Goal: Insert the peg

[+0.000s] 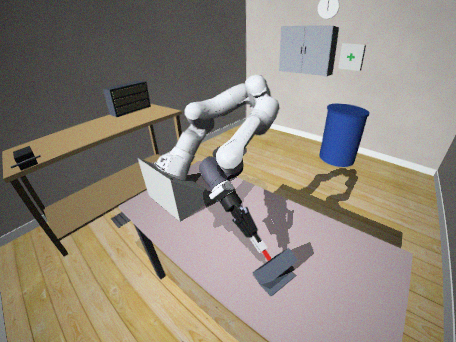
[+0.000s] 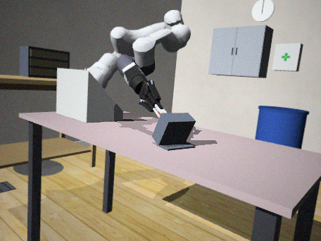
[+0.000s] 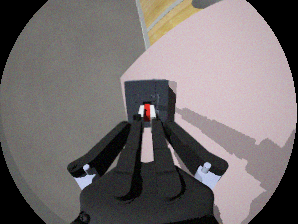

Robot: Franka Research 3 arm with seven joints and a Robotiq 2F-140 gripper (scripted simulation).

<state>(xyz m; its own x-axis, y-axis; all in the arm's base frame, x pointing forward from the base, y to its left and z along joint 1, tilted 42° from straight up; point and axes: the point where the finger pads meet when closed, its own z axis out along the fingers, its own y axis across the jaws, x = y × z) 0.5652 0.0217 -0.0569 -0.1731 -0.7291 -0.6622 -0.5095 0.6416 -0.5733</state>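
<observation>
The red peg lies 3 cm ahead of my hand and 2 cm below it.
</observation>
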